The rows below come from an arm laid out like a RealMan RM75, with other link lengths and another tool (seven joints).
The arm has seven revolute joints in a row. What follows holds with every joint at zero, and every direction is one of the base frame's. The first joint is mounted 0.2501 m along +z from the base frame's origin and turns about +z. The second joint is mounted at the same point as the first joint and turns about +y. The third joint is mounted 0.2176 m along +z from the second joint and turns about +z. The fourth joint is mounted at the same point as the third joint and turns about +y. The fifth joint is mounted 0.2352 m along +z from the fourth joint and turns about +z. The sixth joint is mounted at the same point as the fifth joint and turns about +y. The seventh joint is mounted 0.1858 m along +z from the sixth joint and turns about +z. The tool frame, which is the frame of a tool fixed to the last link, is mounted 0.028 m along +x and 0.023 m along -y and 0.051 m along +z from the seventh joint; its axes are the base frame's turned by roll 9, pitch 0 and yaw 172 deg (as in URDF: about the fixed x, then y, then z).
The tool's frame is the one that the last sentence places.
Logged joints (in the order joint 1, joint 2, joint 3, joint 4, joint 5, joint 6, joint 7), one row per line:
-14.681, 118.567, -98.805, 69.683, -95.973, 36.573, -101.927
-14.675, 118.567, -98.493, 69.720, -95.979, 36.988, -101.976
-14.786, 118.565, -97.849, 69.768, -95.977, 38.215, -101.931
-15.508, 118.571, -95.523, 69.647, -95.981, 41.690, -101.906
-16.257, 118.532, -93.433, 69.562, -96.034, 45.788, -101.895
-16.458, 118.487, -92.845, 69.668, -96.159, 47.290, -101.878
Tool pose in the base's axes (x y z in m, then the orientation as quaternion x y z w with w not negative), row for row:
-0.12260, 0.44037, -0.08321, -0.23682, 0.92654, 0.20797, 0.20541
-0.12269, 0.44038, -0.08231, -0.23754, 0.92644, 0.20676, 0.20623
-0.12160, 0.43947, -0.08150, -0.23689, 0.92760, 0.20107, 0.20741
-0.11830, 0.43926, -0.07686, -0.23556, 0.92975, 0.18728, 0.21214
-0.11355, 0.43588, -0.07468, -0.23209, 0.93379, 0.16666, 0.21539
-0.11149, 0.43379, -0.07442, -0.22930, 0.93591, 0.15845, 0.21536
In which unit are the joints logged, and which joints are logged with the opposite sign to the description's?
The joints are logged in degrees. Opposite sign: joint 2, joint 3, joint 5.
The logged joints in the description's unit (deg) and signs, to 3 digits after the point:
-14.681, -118.567, 98.805, 69.683, 95.973, 36.573, -101.927
-14.675, -118.567, 98.493, 69.720, 95.979, 36.988, -101.976
-14.786, -118.565, 97.849, 69.768, 95.977, 38.215, -101.931
-15.508, -118.571, 95.523, 69.647, 95.981, 41.690, -101.906
-16.257, -118.532, 93.433, 69.562, 96.034, 45.788, -101.895
-16.458, -118.487, 92.845, 69.668, 96.159, 47.290, -101.878

